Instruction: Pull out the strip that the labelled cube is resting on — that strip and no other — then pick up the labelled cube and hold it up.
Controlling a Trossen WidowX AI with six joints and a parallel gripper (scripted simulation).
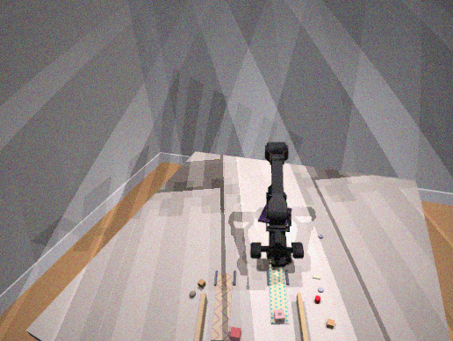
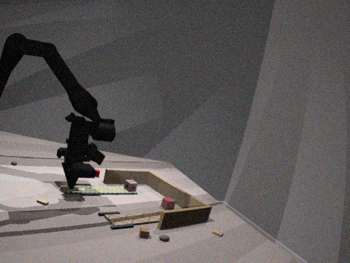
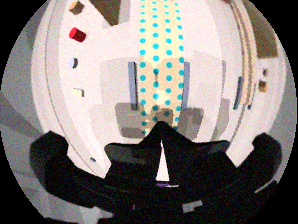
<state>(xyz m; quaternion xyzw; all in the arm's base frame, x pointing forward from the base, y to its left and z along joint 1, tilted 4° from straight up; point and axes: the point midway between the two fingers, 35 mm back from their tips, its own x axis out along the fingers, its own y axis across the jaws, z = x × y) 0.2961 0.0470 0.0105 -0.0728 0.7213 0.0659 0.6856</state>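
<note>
My gripper tip is now 100 mm short of the green dotted strip and 20 mm to the right of it. From my gripper tip the other things lie so: labelled cube: 210 mm ahead, 40 mm to the left, 20 mm above; then red cylinder: 120 mm ahead, 160 mm to the left, 10 mm above; then grey pebble: 190 mm ahead, 260 mm to the right.
</note>
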